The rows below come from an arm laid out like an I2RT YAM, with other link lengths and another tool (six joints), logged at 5 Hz.
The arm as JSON. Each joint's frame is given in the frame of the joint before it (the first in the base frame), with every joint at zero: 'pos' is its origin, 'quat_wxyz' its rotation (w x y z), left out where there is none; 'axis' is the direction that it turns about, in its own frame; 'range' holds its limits. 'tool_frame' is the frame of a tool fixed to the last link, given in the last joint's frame.
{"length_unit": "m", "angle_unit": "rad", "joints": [
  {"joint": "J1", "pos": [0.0, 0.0, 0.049], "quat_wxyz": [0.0, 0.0, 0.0, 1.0], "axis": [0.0, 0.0, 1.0], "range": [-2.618, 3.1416]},
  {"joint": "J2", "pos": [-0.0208, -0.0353, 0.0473], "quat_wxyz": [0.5, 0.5, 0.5, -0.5], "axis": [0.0, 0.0, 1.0], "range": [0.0, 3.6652]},
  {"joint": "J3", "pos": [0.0, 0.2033, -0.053], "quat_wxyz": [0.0, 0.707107, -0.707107, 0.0], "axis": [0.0, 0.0, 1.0], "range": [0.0, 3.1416]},
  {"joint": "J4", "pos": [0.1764, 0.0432, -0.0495], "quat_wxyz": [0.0, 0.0, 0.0, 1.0], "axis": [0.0, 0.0, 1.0], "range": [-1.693, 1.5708]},
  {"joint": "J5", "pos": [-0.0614, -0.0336, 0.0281], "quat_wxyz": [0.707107, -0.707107, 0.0, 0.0], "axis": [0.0, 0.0, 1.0], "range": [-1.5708, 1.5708]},
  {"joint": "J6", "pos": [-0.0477, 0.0, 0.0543], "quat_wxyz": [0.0, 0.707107, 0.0, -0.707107], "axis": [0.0, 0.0, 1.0], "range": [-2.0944, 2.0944]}
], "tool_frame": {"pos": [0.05, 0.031, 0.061], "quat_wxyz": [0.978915, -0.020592, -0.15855, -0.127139]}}
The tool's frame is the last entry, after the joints.
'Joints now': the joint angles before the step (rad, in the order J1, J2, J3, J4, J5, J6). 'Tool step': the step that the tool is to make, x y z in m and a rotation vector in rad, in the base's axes. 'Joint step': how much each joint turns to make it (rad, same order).
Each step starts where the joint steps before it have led.
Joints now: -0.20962 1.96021 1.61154 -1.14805 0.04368 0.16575
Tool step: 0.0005 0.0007 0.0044 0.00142 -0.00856 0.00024
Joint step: 0.00171 -0.00722 0.01318 -0.01240 -0.00304 0.00172
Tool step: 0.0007 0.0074 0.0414 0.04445 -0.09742 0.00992
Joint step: 0.00132 -0.07954 0.11164 -0.10496 -0.06410 -0.00060
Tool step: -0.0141 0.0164 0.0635 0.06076 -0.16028 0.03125
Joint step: 0.00911 -0.14569 0.14117 -0.14190 -0.09424 0.00034
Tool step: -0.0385 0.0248 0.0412 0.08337 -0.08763 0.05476
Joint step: 0.01933 -0.17504 0.04447 -0.14888 -0.10444 0.00024
